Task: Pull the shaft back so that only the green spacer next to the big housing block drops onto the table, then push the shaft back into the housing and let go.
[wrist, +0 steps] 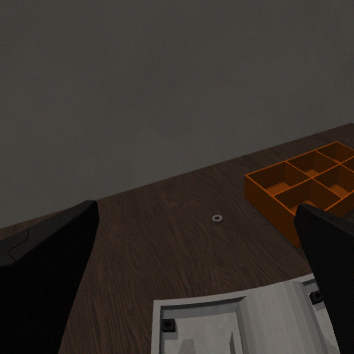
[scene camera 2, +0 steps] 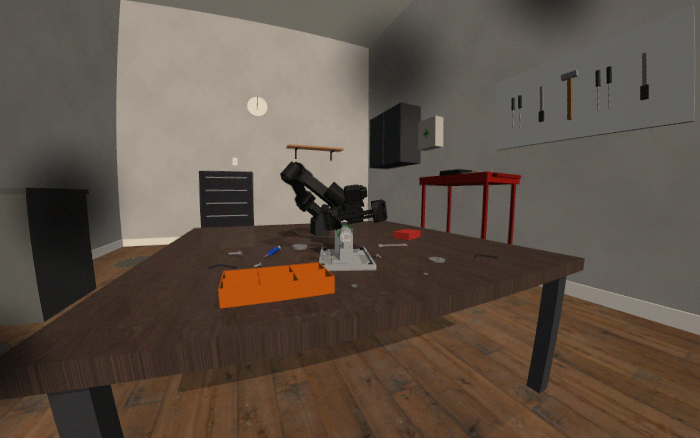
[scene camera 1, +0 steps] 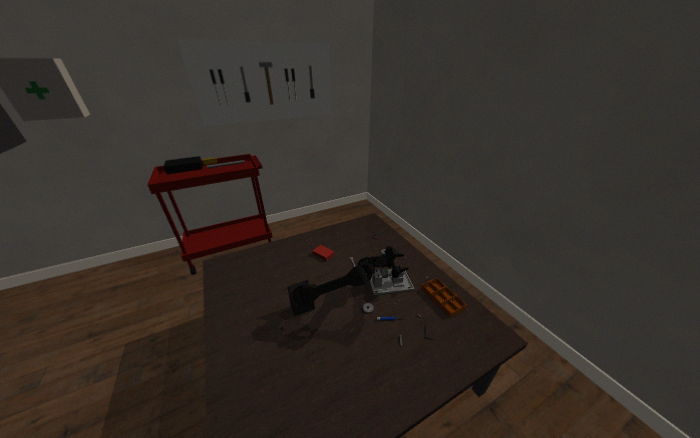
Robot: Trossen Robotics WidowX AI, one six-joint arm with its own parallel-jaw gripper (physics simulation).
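Seen in the pictures: gripper, fingertip midpoint: [wrist: 202, 213] [scene camera 2: 358, 221] [scene camera 1: 406, 261]; arm's base, origin of the base link: [scene camera 2: 318, 213] [scene camera 1: 299, 294].
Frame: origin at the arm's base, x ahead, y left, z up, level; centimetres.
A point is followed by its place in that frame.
My gripper [scene camera 1: 405, 262] @[x 60.3, y -9.6, z 2.1 cm] [scene camera 2: 357, 216] @[x 60.3, y -9.6, z 2.1 cm] [wrist: 202, 213] @[x 60.3, y -9.6, z 2.1 cm] is open and empty, its two black fingers wide apart over the grey fixture. The fixture's base plate [scene camera 1: 392, 291] [scene camera 2: 356, 267] [wrist: 200, 302] @[x 62.0, y -9.6, z -9.0 cm] lies on the table. The grey housing block [scene camera 1: 397, 277] [scene camera 2: 344, 245] stands upright on it. In the wrist view a grey rounded part [wrist: 280, 315] of the fixture shows at the bottom, low between the fingers. A green rim [scene camera 2: 351, 227] @[x 43.7, y -3.3, z -1.8 cm] shows at the top of the fixture, just under the gripper. The shaft and the separate spacers are too small or hidden to tell apart.
An orange compartment tray [scene camera 1: 443, 296] @[x 67.4, y -32.6, z -8.0 cm] [scene camera 2: 276, 286] @[x 72.9, y -33.0, z -7.5 cm] [wrist: 270, 212] @[x 67.8, y -21.6, z -9.0 cm] stands beside the fixture. A small ring [wrist: 217, 218] @[x 71.4, y -16.5, z -10.1 cm] lies near it. A blue screwdriver [scene camera 1: 386, 318] @[x 33.6, y -27.6, z -9.1 cm] [scene camera 2: 273, 251] @[x 36.6, y -28.0, z -9.2 cm], a grey disc [scene camera 1: 368, 307] @[x 30.0, y -17.1, z -10.0 cm] and a red box [scene camera 1: 323, 252] @[x 27.5, y 32.0, z -7.3 cm] [scene camera 2: 406, 234] @[x 33.0, y 29.0, z -7.9 cm] lie around the arm.
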